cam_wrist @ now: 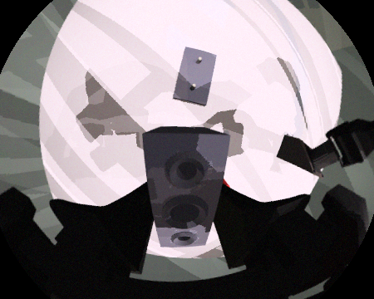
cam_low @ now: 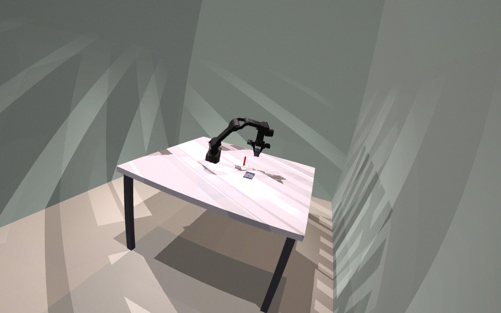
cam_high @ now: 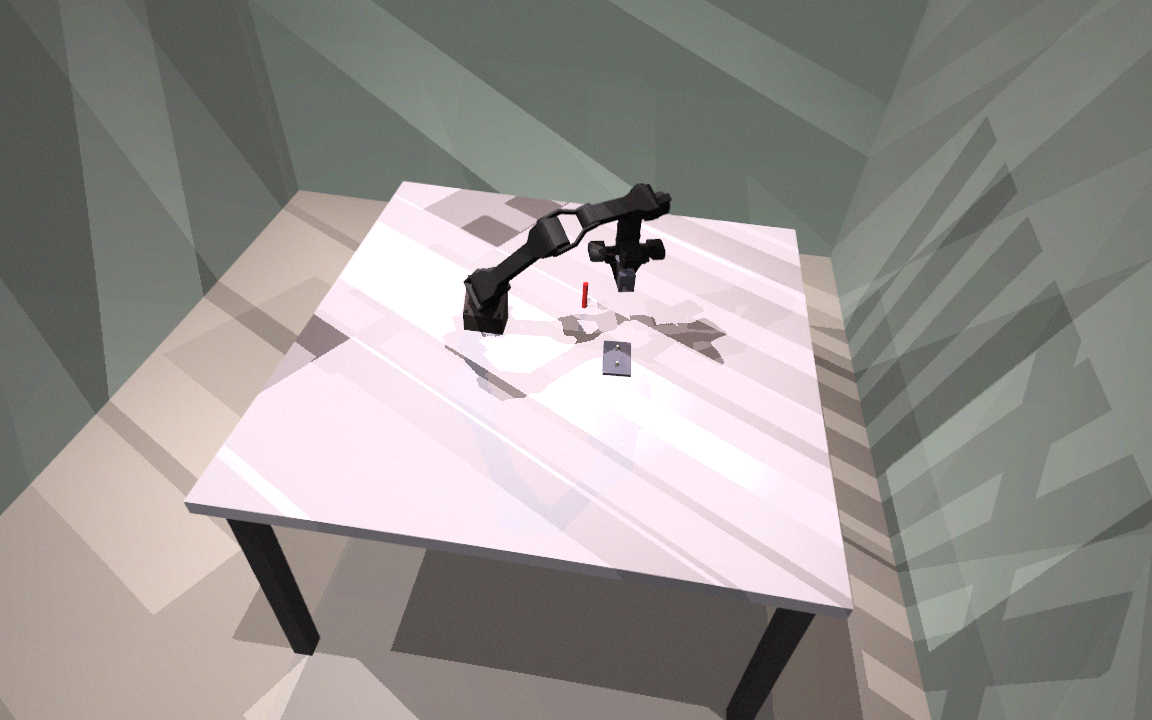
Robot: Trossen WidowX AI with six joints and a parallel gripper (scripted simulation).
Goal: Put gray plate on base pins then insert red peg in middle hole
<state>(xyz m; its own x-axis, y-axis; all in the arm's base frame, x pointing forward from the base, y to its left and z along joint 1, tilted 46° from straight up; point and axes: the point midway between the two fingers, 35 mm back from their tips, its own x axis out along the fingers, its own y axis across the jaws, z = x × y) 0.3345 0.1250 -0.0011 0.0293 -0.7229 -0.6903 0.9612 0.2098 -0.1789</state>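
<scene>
Right now the base is 16 cm to the right of my gripper tip, 13 cm below it and 1 cm ahead of it. Also, from my gripper tip: red peg 10 cm below, 10 cm behind, 3 cm to the left; gray plate 3 cm above.
</scene>
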